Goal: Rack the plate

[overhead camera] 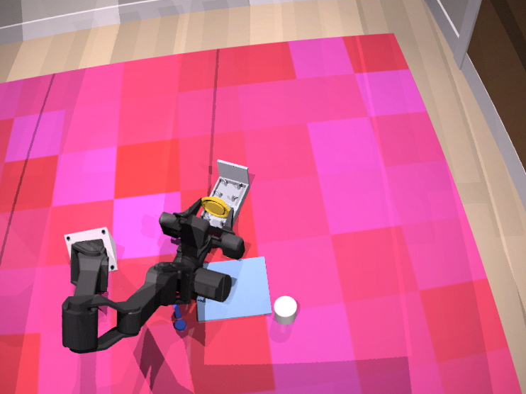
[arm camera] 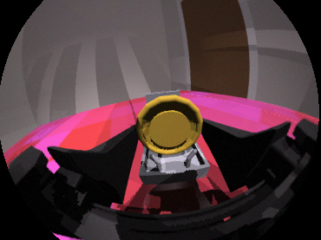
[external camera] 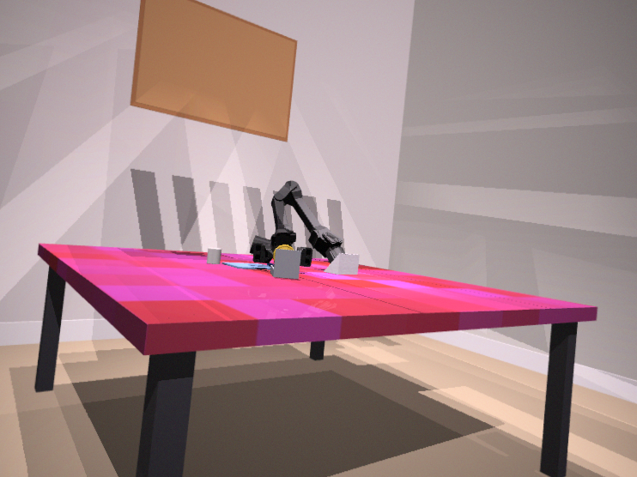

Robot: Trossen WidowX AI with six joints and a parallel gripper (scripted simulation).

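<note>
Now: the yellow plate 1 cm to the right of my gripper tip. From my gripper tip the other things lie so: blue spoon: 22 cm to the right, 12 cm behind, 5 cm below; then grey dish rack: 3 cm below, 2 cm to the left, 1 cm ahead; then white cup: 26 cm to the right, 10 cm ahead, 3 cm below.
</note>
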